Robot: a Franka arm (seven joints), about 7 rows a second.
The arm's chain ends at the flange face. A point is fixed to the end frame.
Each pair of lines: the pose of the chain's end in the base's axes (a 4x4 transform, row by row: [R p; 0 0 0 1], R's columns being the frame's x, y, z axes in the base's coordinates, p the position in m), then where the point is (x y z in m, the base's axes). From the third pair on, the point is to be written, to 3 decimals.
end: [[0.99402 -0.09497 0.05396 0.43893], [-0.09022 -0.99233 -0.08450 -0.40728], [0.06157 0.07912 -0.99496 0.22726], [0 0 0 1]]
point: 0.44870 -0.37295 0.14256
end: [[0.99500 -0.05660 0.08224 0.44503], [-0.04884 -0.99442 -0.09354 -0.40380], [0.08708 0.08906 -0.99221 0.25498], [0 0 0 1]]
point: 0.45552 -0.37006 0.17013
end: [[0.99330 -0.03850 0.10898 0.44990], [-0.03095 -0.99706 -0.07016 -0.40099], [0.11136 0.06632 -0.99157 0.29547], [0 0 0 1]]
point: 0.462 -0.365 0.212
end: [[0.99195 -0.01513 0.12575 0.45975], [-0.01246 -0.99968 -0.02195 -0.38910], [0.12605 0.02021 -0.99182 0.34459], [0 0 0 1]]
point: 0.472 -0.349 0.263
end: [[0.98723 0.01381 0.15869 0.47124], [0.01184 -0.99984 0.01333 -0.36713], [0.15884 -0.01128 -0.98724 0.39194], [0 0 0 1]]
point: 0.485 -0.324 0.312
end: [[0.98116 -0.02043 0.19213 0.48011], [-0.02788 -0.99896 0.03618 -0.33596], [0.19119 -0.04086 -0.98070 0.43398], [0 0 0 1]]
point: 0.498 -0.291 0.356
